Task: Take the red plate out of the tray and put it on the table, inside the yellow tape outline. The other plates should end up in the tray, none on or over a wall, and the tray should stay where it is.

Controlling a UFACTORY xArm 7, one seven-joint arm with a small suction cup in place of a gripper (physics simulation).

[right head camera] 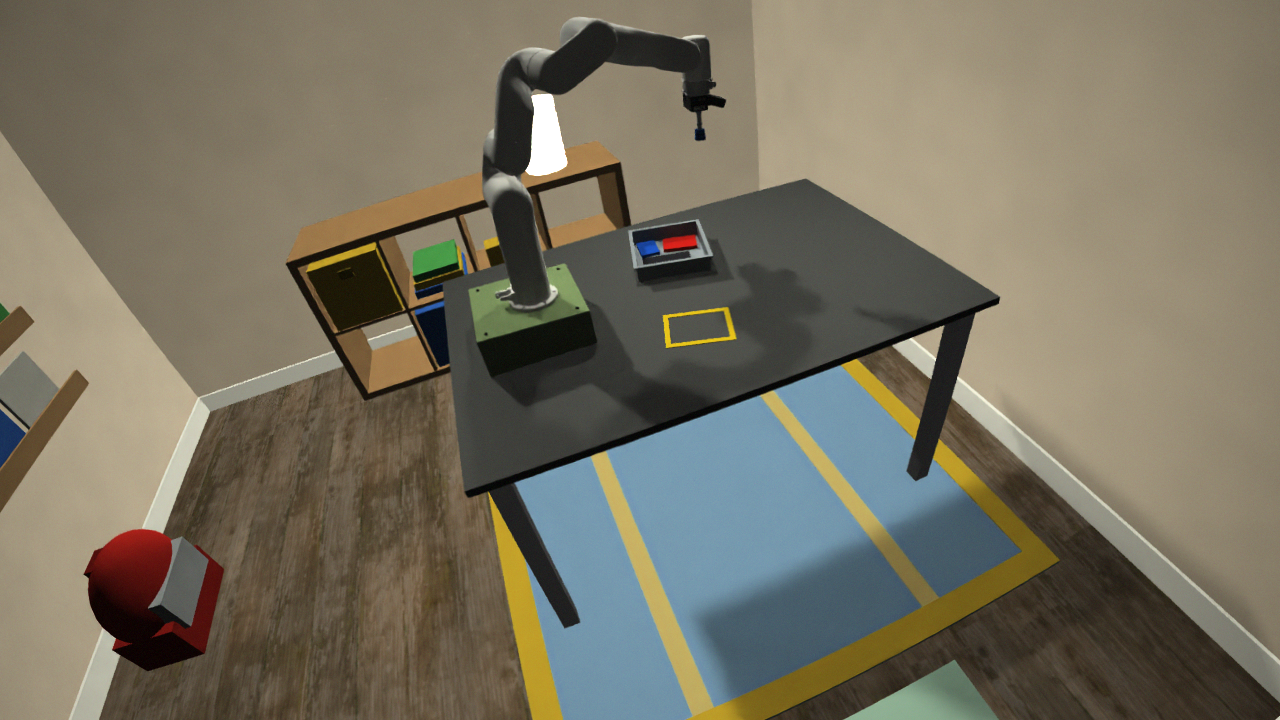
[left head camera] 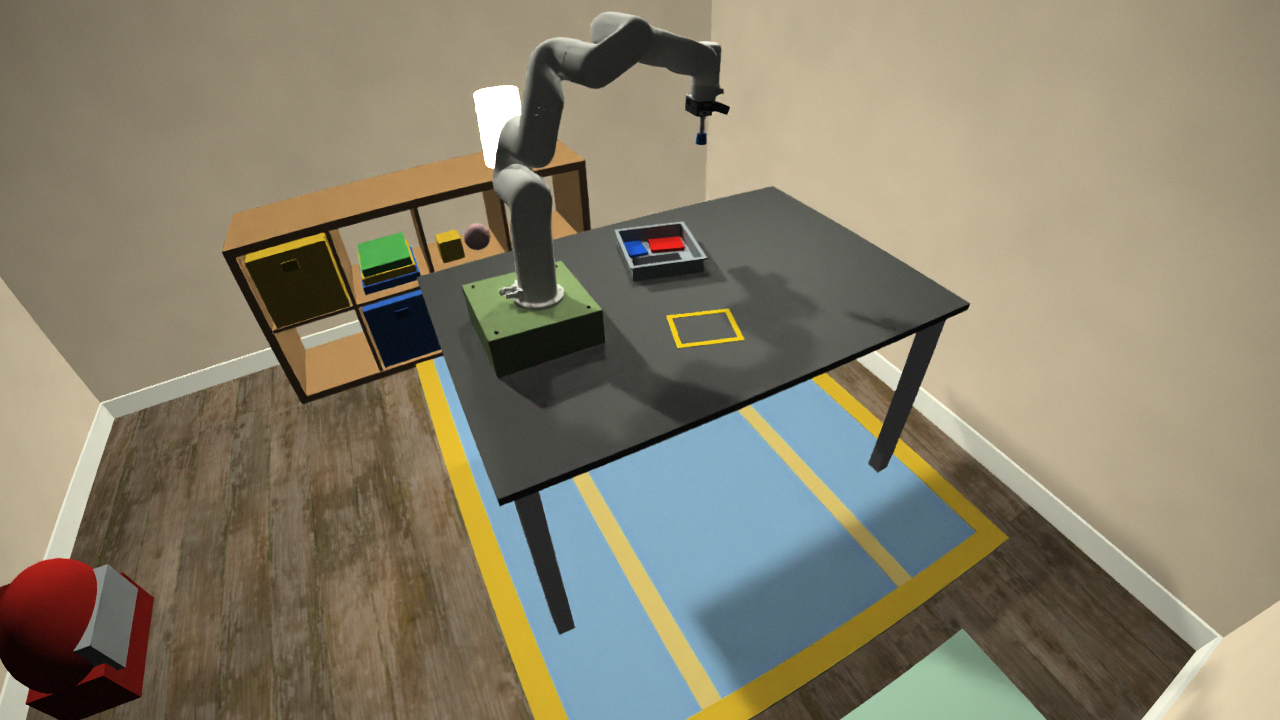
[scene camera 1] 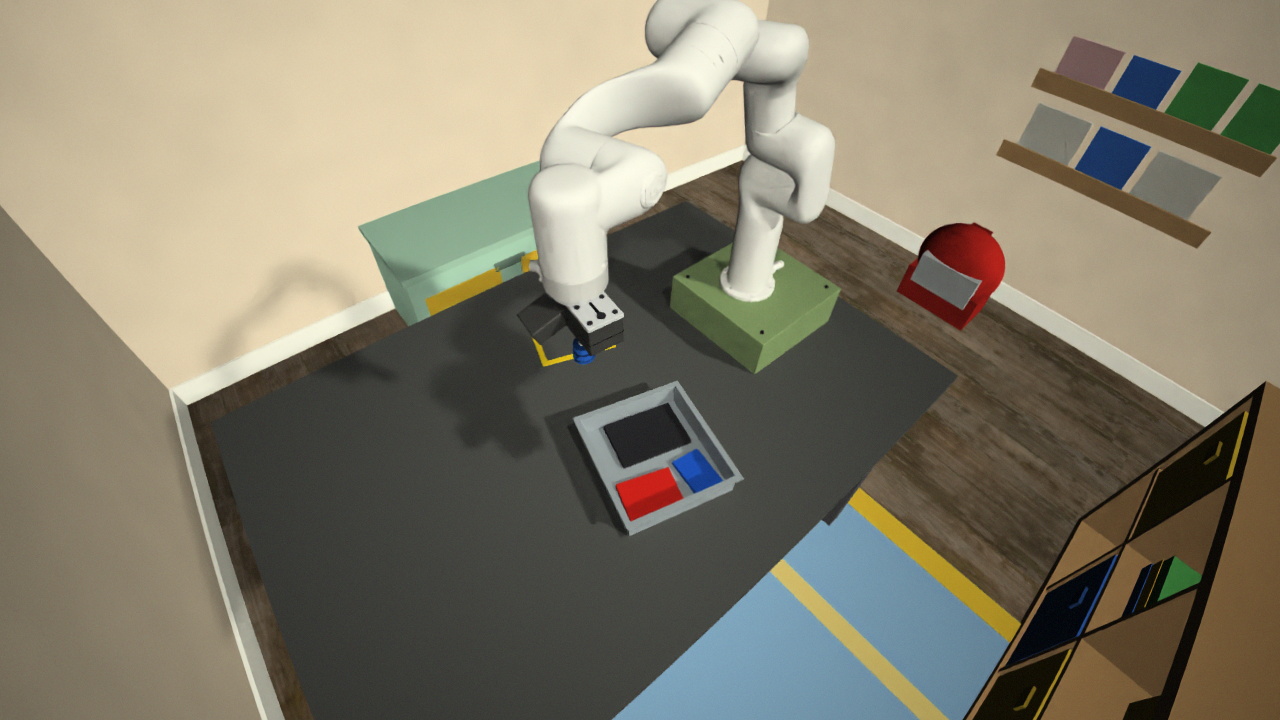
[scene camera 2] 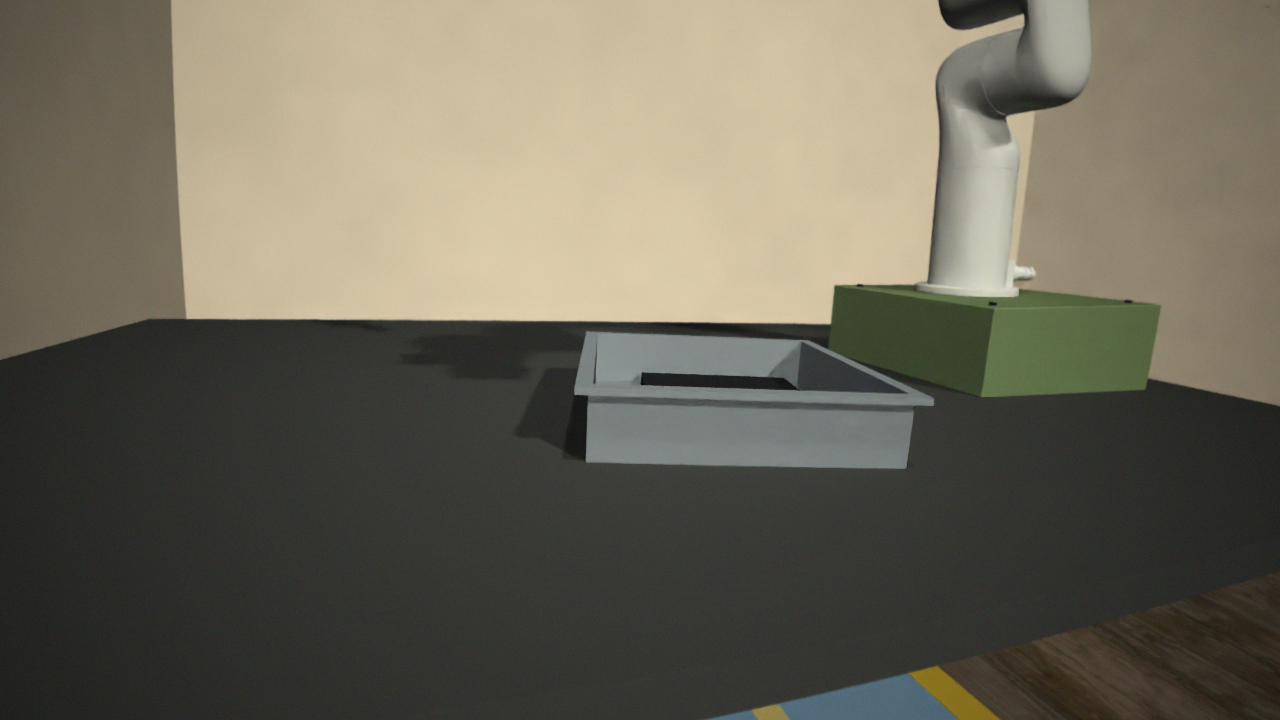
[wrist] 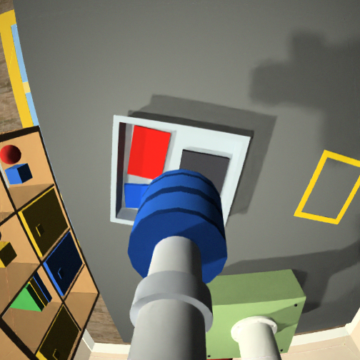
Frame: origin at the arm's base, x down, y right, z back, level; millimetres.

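Seen in the pictures: hand, tool point: [right head camera: 700, 139] [left head camera: 701, 143] [scene camera 1: 584, 355]; arm's base, link origin: [right head camera: 534, 299] [left head camera: 538, 297] [scene camera 1: 746, 283] [scene camera 2: 964, 292].
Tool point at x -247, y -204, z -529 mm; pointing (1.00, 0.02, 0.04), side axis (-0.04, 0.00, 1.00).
Offsets run from my tool point to a thing's top centre. "spot": to the spot under its first point. Level surfaces: height alone.
My suction cup [left head camera: 700, 138] [right head camera: 699, 135] [scene camera 1: 583, 351] [wrist: 178, 215] is blue and bare, with nothing on it, high above the table. The grey tray {dx +297, dy -21, dz +120 mm} [left head camera: 666, 271] [right head camera: 671, 268] [scene camera 1: 684, 505] [scene camera 2: 747, 436] [wrist: 185, 127] stands on the table. In it lie the red plate {dx +334, dy -75, dz +73 mm} [left head camera: 665, 243] [right head camera: 680, 242] [scene camera 1: 644, 490] [wrist: 149, 151], the smaller blue plate {dx +334, dy -89, dz +172 mm} [left head camera: 635, 248] [right head camera: 647, 248] [scene camera 1: 696, 470] beside it, and a larger black plate {dx +333, dy +33, dz +141 mm} [scene camera 1: 646, 434] [scene camera 2: 716, 380] [wrist: 206, 167]. The cup hides part of the blue and black plates in the wrist view. The yellow tape outline {spot: dx +346, dy +417, dz +158 mm} [left head camera: 711, 342] [right head camera: 699, 342] [wrist: 311, 183] lies apart from the tray.
The green base block [left head camera: 546, 335] [right head camera: 541, 340] [scene camera 1: 760, 322] [scene camera 2: 1065, 349] [wrist: 260, 300] carries the arm on the dark table {dx +347 mm} [left head camera: 581, 429] [scene camera 1: 429, 555]. A shelf unit [left head camera: 393, 188] [right head camera: 447, 192] with a lit lamp [left head camera: 494, 120] [right head camera: 546, 143] stands behind the table.
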